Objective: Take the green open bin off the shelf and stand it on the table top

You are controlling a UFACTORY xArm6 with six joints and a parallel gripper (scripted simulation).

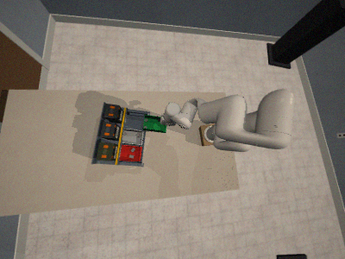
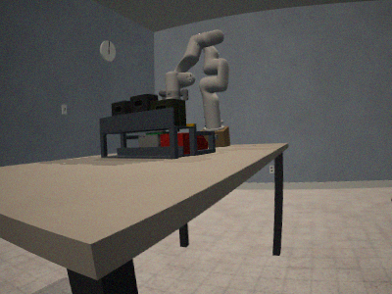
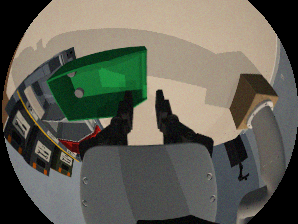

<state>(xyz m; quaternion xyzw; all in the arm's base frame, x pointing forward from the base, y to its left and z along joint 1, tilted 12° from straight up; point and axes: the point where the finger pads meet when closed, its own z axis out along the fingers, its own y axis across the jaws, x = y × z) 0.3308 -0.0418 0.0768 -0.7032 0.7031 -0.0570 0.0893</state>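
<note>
Now: hand 80 mm short of the green open bin and 70 mm above it. The rest, counted from my hand: yellow strip (290 mm ahead, 110 mm to the left, 10 mm below); then red bin (240 mm ahead, 230 mm to the left, 70 mm below); then grey bin (240 mm ahead, 110 mm to the left, 70 mm below).
</note>
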